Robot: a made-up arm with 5 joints. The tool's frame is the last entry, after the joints.
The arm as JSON. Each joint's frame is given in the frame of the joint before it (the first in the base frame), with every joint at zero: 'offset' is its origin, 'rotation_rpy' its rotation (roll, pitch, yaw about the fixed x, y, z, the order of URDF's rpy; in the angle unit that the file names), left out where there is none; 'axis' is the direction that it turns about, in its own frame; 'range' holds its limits. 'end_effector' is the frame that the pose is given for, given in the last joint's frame.
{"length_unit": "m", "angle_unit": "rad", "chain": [
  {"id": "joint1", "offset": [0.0, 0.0, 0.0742], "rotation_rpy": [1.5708, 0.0, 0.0], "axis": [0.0, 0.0, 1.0], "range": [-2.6, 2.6]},
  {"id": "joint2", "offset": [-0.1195, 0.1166, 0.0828], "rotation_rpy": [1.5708, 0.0, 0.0], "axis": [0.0, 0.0, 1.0], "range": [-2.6, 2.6]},
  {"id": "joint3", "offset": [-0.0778, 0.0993, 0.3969], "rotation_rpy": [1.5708, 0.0, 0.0], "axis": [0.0, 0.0, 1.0], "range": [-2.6, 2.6]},
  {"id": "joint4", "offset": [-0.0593, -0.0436, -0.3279], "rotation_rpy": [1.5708, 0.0, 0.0], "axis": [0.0, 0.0, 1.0], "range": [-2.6, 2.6]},
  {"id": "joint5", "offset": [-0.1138, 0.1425, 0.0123], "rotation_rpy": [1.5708, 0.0, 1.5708], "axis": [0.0, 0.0, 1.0], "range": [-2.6, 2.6]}
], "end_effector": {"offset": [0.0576, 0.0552, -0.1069], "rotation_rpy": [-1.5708, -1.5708, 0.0]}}
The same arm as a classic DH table. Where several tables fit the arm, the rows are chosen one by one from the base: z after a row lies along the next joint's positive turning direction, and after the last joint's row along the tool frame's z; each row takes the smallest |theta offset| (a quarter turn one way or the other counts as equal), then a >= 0, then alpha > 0; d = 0 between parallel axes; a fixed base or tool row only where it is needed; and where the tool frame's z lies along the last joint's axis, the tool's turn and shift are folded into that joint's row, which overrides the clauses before.
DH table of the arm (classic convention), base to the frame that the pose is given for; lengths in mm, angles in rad. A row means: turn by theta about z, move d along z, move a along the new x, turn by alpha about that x. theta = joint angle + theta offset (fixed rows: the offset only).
base (fixed): d 74.2, theta_offset 0, a 0, alpha 1.5708
joint1: d 82.8, theta_offset 0, a -119.5, alpha 1.5708
joint2: d 280.3, theta_offset 0, a -77.8, alpha 1.5708
joint3: d -427.2, theta_offset 0, a -59.3, alpha 1.5708
joint4: d 55.9, theta_offset 1.5708, a 142.5, alpha 1.5708
joint5: d -220.7, theta_offset 0, a 57.6, alpha -1.5708
tool (fixed): d 55.2, theta_offset -1.5708, a 0, alpha 0
Joint limits (rad, base to tool): -2.6..2.6 -2.6..2.6 -2.6..2.6 -2.6..2.6 -2.6..2.6

